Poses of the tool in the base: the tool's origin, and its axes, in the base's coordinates. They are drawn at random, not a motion.
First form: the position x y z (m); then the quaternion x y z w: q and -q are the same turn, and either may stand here.
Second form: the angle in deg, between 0 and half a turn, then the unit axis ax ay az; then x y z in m. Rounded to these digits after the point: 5 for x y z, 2 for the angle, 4 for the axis.
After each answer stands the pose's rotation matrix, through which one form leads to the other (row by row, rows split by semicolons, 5 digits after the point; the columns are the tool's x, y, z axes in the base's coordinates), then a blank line. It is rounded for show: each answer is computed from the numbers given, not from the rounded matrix.
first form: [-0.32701, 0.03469, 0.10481, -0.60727, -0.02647, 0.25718, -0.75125]
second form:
[82.60, 0.9201, 0.0401, -0.3897, -0.32701, 0.03469, 0.10481]
0.86631 0.41856 -0.27259; -0.35427 0.13016 -0.92604; -0.35213 0.89881 0.26104

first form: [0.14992, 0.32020, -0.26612, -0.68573, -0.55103, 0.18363, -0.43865]
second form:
[127.96, 0.7631, 0.6132, -0.2043, 0.14992, 0.32020, -0.26612]
0.32529 0.91682 0.23158; 0.59462 -0.00790 -0.80397; -0.73526 0.39922 -0.54773

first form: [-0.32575, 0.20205, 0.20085, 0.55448, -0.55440, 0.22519, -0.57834]
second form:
[109.33, -0.6797, 0.6796, -0.2760, -0.32575, 0.20205, 0.20085]
0.28386 -0.35434 0.89099; -0.87528 0.28368 0.39167; -0.39154 -0.89105 -0.22962

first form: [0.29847, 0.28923, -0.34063, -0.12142, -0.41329, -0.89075, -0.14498]
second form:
[163.33, 0.1227, 0.4177, 0.9003, 0.29847, 0.28923, -0.34063]
-0.92848 -0.15792 0.33615; 0.35864 -0.61635 0.70106; 0.09647 0.77148 0.62890

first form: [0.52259, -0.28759, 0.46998, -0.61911, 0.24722, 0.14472, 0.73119]
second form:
[86.03, -0.9076, 0.3624, 0.2121, 0.52259, -0.28759, 0.46998]
0.83588 -0.51775 0.18233; -0.09448 0.19152 0.97693; -0.54073 -0.83382 0.11117

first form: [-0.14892, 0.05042, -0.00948, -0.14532, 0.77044, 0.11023, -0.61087]
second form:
[104.70, 0.1835, -0.9731, -0.1392, -0.14892, 0.05042, -0.00948]
-0.21145 -0.08925 -0.97331; -0.35859 0.93346 -0.00769; 0.90923 0.34739 -0.22938

